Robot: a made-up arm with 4 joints.
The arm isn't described. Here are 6 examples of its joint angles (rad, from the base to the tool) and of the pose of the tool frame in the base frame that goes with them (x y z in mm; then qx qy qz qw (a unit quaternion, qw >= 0)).
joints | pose
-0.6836 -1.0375 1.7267 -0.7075 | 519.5 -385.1 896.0 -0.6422 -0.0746 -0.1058 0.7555
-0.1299 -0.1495 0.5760 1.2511 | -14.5 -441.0 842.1 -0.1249 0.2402 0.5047 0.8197
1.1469 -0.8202 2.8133 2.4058 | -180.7 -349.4 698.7 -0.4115 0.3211 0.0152 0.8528
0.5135 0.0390 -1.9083 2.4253 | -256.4 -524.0 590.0 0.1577 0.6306 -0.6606 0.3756
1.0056 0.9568 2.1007 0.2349 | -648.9 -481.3 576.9 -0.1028 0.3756 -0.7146 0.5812
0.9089 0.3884 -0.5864 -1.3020 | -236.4 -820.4 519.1 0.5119 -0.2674 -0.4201 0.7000
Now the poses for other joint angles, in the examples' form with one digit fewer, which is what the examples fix.
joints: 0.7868 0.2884 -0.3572 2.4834
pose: -505 -487 514 -0.353 -0.307 0.847 0.254
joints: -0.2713 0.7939 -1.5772 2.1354
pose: -411 -305 860 -0.038 -0.526 0.752 0.396
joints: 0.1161 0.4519 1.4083 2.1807
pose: -337 -272 810 0.018 0.498 0.361 0.789
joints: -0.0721 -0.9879 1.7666 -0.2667
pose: 283 -379 1120 -0.629 -0.167 -0.145 0.745
